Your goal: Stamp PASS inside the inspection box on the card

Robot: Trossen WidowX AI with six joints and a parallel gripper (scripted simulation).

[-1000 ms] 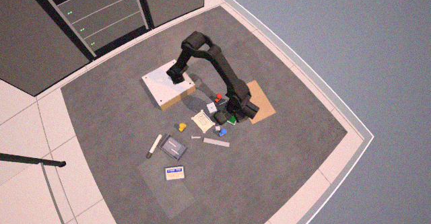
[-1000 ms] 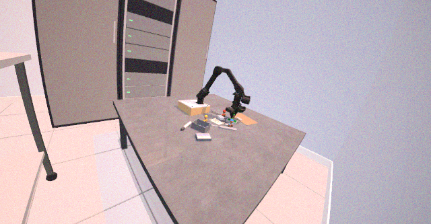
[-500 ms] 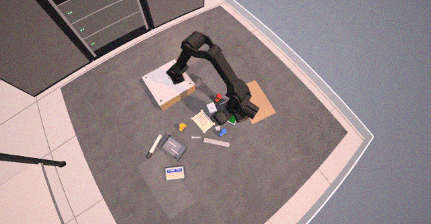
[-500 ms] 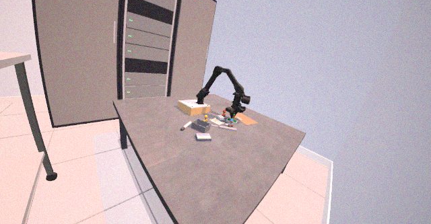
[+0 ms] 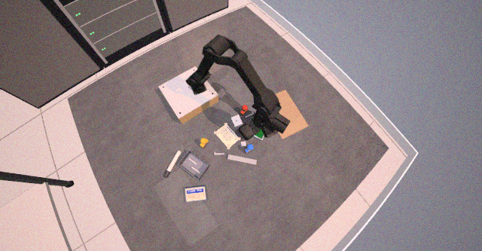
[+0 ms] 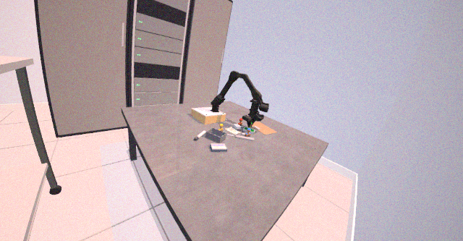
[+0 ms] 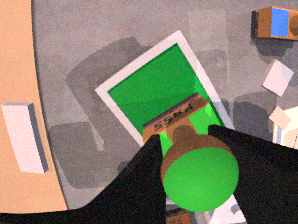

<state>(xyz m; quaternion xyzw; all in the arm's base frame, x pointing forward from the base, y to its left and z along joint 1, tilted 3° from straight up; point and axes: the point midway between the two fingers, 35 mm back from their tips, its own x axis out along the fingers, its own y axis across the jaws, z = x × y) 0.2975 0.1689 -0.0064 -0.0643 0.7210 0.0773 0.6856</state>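
My gripper tip is right at the green stamp. Round my gripper tip: blue stamp: 70 mm ahead, 70 mm to the right, 20 mm below; green ink pad: 30 mm below; white block: 80 mm behind, 60 mm to the right, 20 mm below.
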